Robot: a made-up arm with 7 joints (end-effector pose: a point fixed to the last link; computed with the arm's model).
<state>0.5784 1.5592 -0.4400 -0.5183 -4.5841 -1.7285 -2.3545</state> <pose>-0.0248 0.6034 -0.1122 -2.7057 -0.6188 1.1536</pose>
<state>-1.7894 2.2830 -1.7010 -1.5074 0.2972 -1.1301 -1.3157</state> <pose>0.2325 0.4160 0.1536 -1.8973 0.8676 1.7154</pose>
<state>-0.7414 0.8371 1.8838 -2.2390 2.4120 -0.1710 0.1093</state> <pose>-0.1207 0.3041 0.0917 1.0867 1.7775 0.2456</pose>
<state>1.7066 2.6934 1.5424 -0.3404 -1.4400 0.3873 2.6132</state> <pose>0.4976 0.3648 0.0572 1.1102 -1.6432 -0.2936</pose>
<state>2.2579 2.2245 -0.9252 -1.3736 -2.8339 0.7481 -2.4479</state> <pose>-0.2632 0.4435 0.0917 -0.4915 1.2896 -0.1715</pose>
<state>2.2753 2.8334 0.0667 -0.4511 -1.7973 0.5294 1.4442</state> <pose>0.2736 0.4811 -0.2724 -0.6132 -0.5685 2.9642</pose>
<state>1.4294 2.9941 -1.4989 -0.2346 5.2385 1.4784 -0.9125</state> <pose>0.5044 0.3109 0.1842 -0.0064 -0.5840 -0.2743</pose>
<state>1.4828 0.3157 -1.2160 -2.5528 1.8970 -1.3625 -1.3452</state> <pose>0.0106 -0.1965 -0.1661 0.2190 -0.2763 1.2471</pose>
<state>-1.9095 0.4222 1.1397 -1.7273 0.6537 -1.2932 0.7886</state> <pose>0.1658 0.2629 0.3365 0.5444 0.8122 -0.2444</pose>
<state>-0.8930 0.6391 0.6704 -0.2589 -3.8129 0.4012 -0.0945</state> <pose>0.4871 0.3164 -0.2181 -1.8962 -1.0920 1.9423</pose>
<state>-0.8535 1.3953 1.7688 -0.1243 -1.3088 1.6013 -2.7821</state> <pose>0.2092 0.5832 0.0092 -0.1336 0.3273 -1.4669</pose>
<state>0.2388 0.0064 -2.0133 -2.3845 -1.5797 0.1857 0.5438</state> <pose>-0.1133 -0.2794 -0.0216 -1.1336 -2.3084 -0.8708</pose>
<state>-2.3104 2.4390 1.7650 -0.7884 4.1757 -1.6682 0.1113</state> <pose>-0.3223 0.4536 -0.2163 -2.7345 0.9870 -0.9080</pose>
